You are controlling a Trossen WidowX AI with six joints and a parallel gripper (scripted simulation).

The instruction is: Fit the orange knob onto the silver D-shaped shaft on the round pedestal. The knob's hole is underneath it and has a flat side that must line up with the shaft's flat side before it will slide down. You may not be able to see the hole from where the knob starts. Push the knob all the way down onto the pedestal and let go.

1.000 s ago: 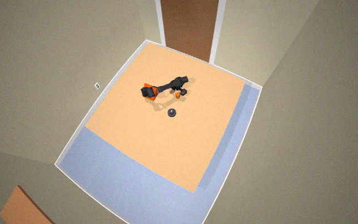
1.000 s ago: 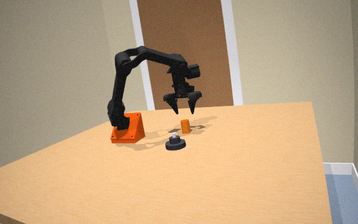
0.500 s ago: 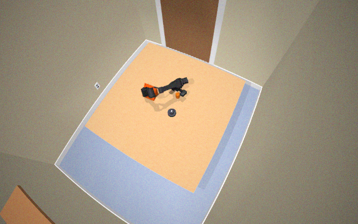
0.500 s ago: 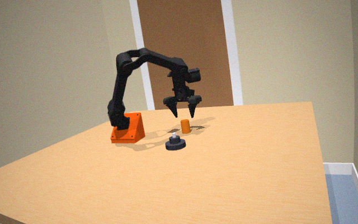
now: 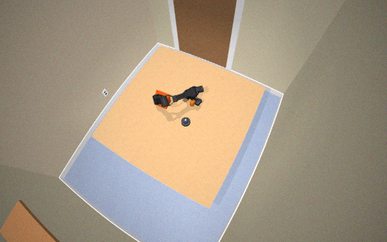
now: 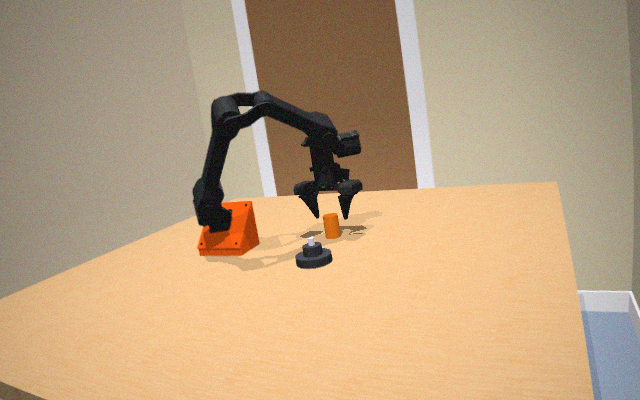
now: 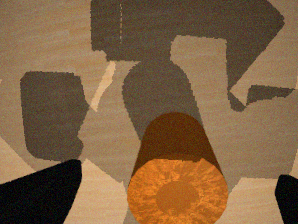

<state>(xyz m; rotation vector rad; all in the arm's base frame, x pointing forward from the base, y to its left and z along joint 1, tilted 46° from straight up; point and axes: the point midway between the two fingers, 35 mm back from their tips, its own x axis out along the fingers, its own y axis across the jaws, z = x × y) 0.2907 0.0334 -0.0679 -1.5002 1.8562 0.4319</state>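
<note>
The orange knob is 10 mm below my gripper tip. Round my gripper tip: round pedestal 10 mm ahead, 190 mm to the right, 20 mm below.
</note>
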